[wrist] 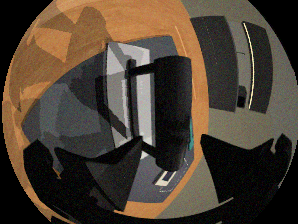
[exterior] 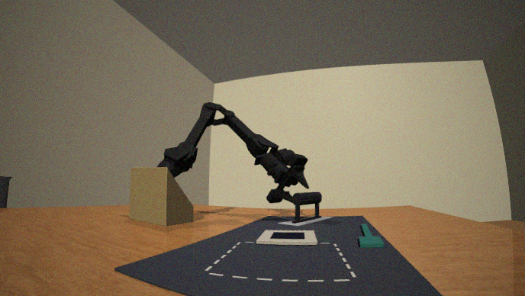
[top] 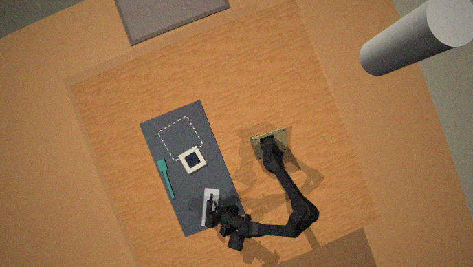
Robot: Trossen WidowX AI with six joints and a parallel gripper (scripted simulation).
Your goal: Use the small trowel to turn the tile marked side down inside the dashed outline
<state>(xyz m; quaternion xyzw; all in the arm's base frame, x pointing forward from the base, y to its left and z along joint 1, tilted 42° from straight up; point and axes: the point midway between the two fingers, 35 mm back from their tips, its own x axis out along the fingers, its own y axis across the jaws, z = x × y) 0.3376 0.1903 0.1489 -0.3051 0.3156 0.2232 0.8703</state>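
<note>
Now: gripper tip 40 mm short of the dark grey mat, 210 mm to the left of it and 100 mm above it. Also, from my gripper tip: square tile 20 mm ahead, 260 mm to the right, 70 mm below; then teal t-shaped trowel 180 mm ahead, 230 mm to the right, 70 mm below.
</note>
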